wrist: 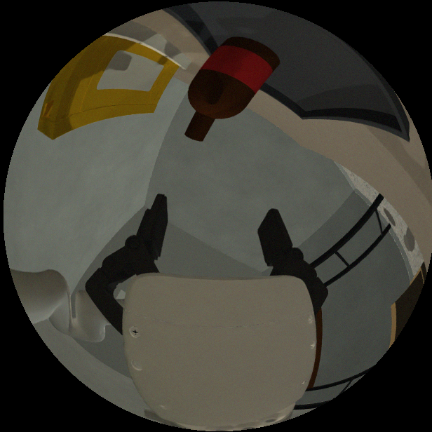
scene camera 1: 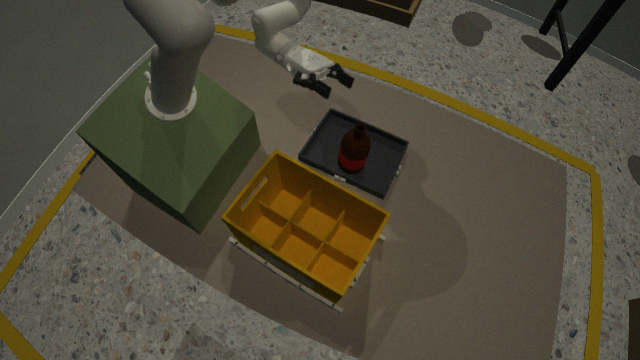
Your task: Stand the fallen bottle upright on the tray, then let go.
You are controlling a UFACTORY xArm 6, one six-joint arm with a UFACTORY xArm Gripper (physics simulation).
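Pixels of known places: gripper, fingertip midpoint: [scene camera 1: 341, 88]; arm's base, origin of the base link: [scene camera 1: 170, 97].
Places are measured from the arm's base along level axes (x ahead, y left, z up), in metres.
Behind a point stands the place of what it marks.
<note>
A dark brown bottle [scene camera 1: 354, 146] {y 0.201, x 0.390, z -0.114 m} [wrist: 234, 75] with a red band stands upright on the dark grey tray [scene camera 1: 384, 172] {y 0.253, x 0.470, z -0.227 m} [wrist: 345, 60], neck up, near the tray's side that faces the yellow crate. My gripper [scene camera 1: 340, 88] {y 0.282, x 0.293, z -0.044 m} [wrist: 217, 213] is wide open and empty. In the scene view it is up and to the left of the bottle, above and beyond the tray's far left corner, with a gap between the fingers and the bottle. In the wrist view the bottle shows beyond the fingertips, apart from both.
A yellow crate [scene camera 1: 306, 172] {y 0.057, x 0.357, z -0.068 m} [wrist: 132, 102] with dividers stands close beside the tray. The green base block [scene camera 1: 170, 150] {y -0.088, x 0.087, z -0.041 m} under the arm is at the left. A wooden box [scene camera 1: 380, 11] and black legs [scene camera 1: 582, 47] are at the back.
</note>
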